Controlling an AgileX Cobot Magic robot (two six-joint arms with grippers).
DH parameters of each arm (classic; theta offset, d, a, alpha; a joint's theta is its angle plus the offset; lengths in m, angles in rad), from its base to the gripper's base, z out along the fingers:
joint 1: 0 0.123 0 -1.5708
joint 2: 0.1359 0 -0.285 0
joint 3: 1.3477 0 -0.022 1.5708
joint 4: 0 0.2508 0 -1.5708
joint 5: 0 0 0.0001 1.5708
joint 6: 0 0.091 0 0
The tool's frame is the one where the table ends.
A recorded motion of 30 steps. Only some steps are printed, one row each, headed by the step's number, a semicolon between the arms.
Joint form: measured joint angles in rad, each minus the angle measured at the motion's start. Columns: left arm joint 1, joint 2, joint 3, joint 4, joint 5, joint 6; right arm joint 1, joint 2, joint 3, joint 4, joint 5, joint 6.
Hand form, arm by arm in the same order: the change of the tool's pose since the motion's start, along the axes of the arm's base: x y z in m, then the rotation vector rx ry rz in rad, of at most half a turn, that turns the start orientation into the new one. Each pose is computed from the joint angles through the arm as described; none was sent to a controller.
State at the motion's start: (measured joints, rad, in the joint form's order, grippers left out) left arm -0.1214 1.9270 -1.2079 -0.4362 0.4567 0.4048; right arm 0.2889 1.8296 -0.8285 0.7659 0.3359 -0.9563
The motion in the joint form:
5: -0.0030 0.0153 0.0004 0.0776 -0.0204 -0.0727; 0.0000 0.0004 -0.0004 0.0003 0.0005 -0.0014
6: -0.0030 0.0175 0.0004 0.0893 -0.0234 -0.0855; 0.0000 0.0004 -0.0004 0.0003 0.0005 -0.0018
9: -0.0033 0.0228 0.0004 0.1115 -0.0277 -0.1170; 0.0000 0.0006 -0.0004 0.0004 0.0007 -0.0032
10: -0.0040 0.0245 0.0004 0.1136 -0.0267 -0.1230; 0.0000 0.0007 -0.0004 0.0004 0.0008 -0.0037
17: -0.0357 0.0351 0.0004 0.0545 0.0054 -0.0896; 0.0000 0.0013 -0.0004 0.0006 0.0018 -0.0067
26: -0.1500 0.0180 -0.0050 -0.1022 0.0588 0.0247; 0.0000 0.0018 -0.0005 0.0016 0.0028 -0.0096
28: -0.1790 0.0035 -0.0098 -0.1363 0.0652 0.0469; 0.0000 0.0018 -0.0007 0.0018 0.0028 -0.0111
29: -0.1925 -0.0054 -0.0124 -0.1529 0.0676 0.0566; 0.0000 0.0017 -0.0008 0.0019 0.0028 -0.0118
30: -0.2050 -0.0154 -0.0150 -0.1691 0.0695 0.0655; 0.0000 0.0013 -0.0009 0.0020 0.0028 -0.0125
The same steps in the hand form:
5: 0.0016 0.0021 -0.0063 0.0325 0.0051 0.0194; 0.0001 0.0001 0.0000 -0.0001 0.0000 0.0012
6: 0.0019 0.0026 -0.0072 0.0364 0.0059 0.0242; 0.0001 0.0001 0.0000 -0.0002 -0.0001 0.0016
9: 0.0023 0.0033 -0.0094 0.0404 0.0113 0.0387; 0.0000 0.0001 -0.0001 -0.0006 -0.0002 0.0028
10: 0.0023 0.0031 -0.0101 0.0395 0.0149 0.0416; 0.0000 0.0001 -0.0001 -0.0007 -0.0002 0.0033
17: -0.0020 -0.0121 -0.0148 0.0080 0.0557 0.0072; 0.0000 0.0001 -0.0003 -0.0014 0.0003 0.0063
26: -0.0171 -0.0629 -0.0060 -0.0738 0.0754 -0.1323; -0.0001 0.0002 -0.0005 -0.0015 0.0007 0.0085
28: -0.0210 -0.0753 0.0014 -0.0959 0.0616 -0.1641; 0.0000 0.0002 -0.0004 -0.0018 0.0001 0.0097
29: -0.0230 -0.0810 0.0058 -0.1078 0.0526 -0.1780; 0.0000 0.0002 -0.0004 -0.0019 -0.0003 0.0102
30: -0.0250 -0.0862 0.0107 -0.1201 0.0423 -0.1905; 0.0000 0.0002 -0.0002 -0.0019 -0.0010 0.0108

